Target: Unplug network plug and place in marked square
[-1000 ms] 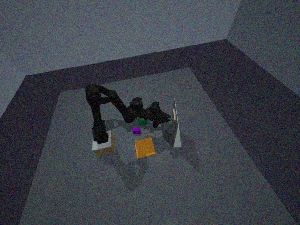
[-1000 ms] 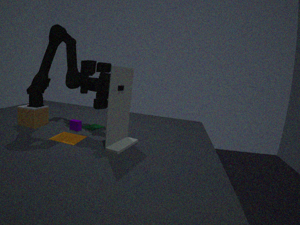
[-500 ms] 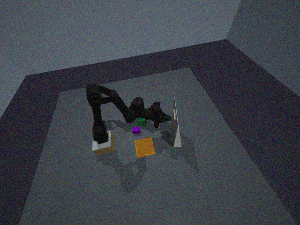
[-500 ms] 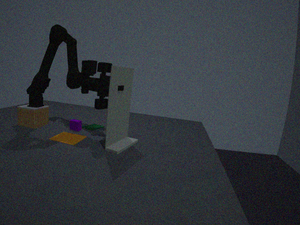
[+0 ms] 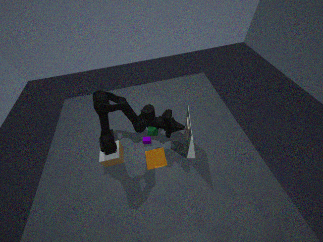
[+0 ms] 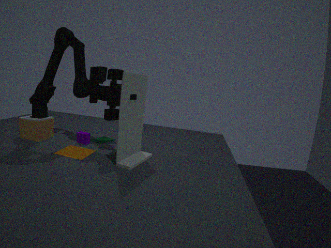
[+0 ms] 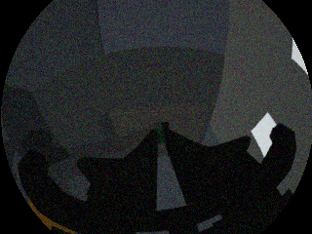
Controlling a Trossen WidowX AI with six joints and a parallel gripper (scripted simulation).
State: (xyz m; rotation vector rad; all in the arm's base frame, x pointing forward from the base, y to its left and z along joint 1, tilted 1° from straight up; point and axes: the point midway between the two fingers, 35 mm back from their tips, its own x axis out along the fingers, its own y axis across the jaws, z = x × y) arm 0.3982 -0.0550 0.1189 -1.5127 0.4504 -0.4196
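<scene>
Right now the orange square is 19 cm behind my gripper tip, 3 cm to the right of it and 22 cm below it. Also, from my gripper tip: upright panel: 2 cm ahead, 1 cm to the right, 8 cm below; network plug: 1 cm ahead; flat green block: 15 cm behind, 18 cm to the left, 22 cm below.
</scene>
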